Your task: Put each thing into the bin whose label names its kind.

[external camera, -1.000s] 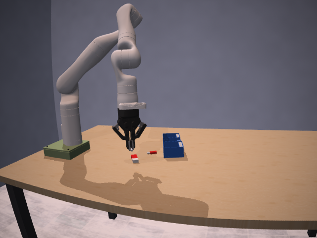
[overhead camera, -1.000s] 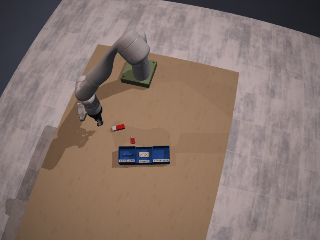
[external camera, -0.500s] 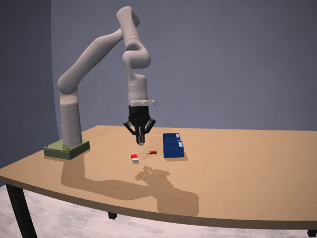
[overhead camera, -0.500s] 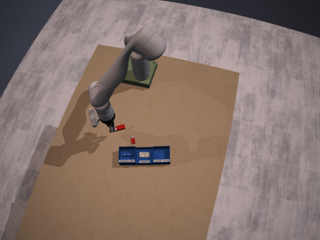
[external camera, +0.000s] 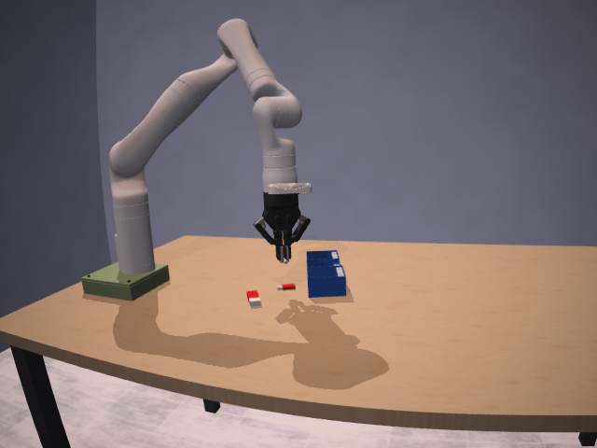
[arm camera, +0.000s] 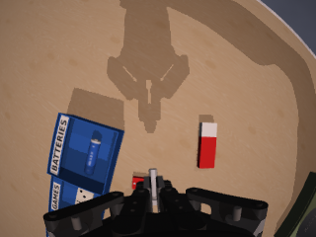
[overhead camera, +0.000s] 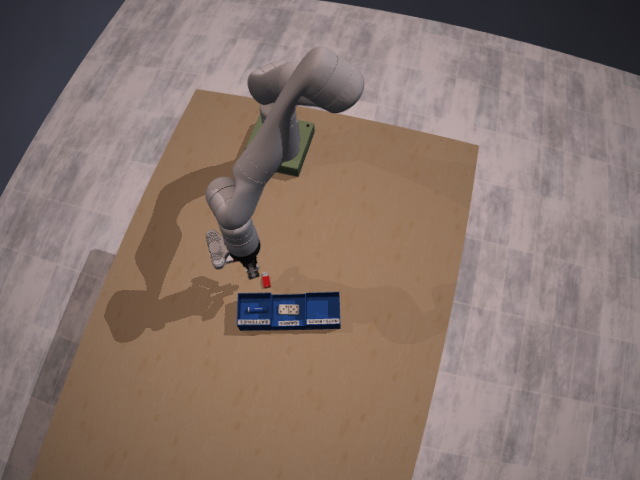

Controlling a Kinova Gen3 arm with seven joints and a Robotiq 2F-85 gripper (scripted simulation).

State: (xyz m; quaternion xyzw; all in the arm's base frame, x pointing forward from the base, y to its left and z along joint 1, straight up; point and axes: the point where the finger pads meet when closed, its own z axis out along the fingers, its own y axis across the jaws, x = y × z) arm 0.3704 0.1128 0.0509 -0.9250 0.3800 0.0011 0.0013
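My hand is 40 mm short of the blue bin row, 120 mm to the right of it and 70 mm above it. The rest, counted from my hand: blue battery 70 mm ahead, 40 mm to the left, 80 mm below; grey bolt 10 mm below; red object 10 mm behind, 20 mm to the left, 90 mm below.
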